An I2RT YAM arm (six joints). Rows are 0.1 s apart.
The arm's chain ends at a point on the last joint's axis. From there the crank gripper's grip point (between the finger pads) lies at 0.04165 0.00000 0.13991 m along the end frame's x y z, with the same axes.
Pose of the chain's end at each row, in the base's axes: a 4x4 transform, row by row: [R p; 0 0 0 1], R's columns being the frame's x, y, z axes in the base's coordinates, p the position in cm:
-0.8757, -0.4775, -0.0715, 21.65; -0.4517, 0.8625, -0.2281, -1.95; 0.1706, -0.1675, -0.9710, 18.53; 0, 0, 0, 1
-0.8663, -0.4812, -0.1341, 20.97; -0.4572, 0.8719, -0.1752, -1.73; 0.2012, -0.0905, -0.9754, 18.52; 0, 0, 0, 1
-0.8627, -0.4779, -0.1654, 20.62; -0.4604, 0.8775, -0.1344, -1.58; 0.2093, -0.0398, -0.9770, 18.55; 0, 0, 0, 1
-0.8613, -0.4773, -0.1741, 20.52; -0.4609, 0.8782, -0.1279, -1.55; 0.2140, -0.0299, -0.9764, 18.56; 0, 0, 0, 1
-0.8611, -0.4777, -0.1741, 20.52; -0.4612, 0.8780, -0.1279, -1.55; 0.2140, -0.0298, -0.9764, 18.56; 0, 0, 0, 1
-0.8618, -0.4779, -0.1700, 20.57; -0.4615, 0.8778, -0.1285, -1.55; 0.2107, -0.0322, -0.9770, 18.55; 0, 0, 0, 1
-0.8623, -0.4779, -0.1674, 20.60; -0.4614, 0.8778, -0.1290, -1.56; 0.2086, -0.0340, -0.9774, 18.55; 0, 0, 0, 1
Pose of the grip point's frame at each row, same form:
-0.8757, -0.4775, -0.0715, 17.00; -0.4517, 0.8625, -0.2281, -7.02; 0.1706, -0.1675, -0.9710, 5.66; 0, 0, 0, 1
-0.8663, -0.4812, -0.1341, 15.49; -0.4572, 0.8719, -0.1752, -6.09; 0.2012, -0.0905, -0.9754, 5.71; 0, 0, 0, 1
-0.8627, -0.4779, -0.1654, 14.71; -0.4604, 0.8775, -0.1344, -5.38; 0.2093, -0.0398, -0.9770, 5.75; 0, 0, 0, 1
-0.8613, -0.4773, -0.1741, 14.50; -0.4609, 0.8782, -0.1279, -5.26; 0.2140, -0.0299, -0.9764, 5.79; 0, 0, 0, 1
-0.8611, -0.4777, -0.1741, 14.50; -0.4612, 0.8780, -0.1279, -5.26; 0.2140, -0.0298, -0.9764, 5.79; 0, 0, 0, 1
-0.8618, -0.4779, -0.1700, 14.60; -0.4615, 0.8778, -0.1285, -5.27; 0.2107, -0.0322, -0.9770, 5.76; 0, 0, 0, 1
-0.8623, -0.4779, -0.1674, 14.67; -0.4614, 0.8778, -0.1290, -5.29; 0.2086, -0.0340, -0.9774, 5.74; 0, 0, 0, 1

